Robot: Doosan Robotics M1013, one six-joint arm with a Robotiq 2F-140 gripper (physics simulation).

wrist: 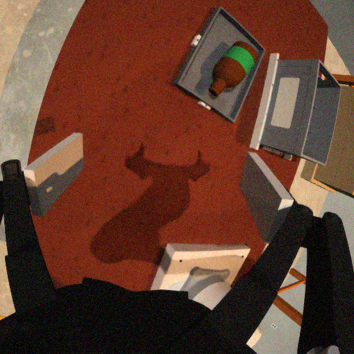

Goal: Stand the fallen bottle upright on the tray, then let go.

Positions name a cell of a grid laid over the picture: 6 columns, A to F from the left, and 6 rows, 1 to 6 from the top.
gripper: C3
brown bottle: D2
pale strip: E2
